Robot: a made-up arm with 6 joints. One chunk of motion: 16 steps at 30 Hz.
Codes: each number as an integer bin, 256 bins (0 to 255) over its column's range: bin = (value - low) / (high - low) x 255, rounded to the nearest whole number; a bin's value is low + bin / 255 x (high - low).
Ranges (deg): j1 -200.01..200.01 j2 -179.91..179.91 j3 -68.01..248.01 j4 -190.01..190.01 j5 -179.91..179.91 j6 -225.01..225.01
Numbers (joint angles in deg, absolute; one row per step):
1: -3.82 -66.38 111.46 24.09 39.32 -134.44
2: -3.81 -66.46 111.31 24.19 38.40 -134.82
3: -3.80 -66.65 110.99 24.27 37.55 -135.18
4: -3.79 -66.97 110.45 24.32 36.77 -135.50
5: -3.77 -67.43 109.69 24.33 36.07 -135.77
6: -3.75 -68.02 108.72 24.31 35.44 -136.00
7: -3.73 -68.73 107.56 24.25 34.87 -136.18
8: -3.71 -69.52 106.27 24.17 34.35 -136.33
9: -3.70 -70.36 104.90 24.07 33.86 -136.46
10: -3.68 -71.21 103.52 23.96 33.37 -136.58
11: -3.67 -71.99 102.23 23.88 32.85 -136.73
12: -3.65 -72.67 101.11 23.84 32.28 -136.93
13: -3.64 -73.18 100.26 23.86 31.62 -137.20
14: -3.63 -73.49 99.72 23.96 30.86 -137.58
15: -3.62 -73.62 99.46 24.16 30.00 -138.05
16: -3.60 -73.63 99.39 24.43 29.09 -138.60
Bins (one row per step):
1: 125 80 145 144 155 51
2: 125 80 145 144 155 51
3: 125 80 144 144 154 51
4: 125 80 144 144 154 51
5: 125 80 143 144 153 51
6: 125 79 143 144 153 50
7: 125 79 142 144 152 50
8: 125 78 141 144 152 50
9: 125 78 140 144 151 50
10: 125 77 138 144 151 50
11: 125 76 137 144 151 50
12: 125 76 136 143 150 50
13: 125 76 136 144 150 50
14: 125 75 135 144 149 50
15: 125 75 135 144 149 49
16: 125 75 135 144 148 49

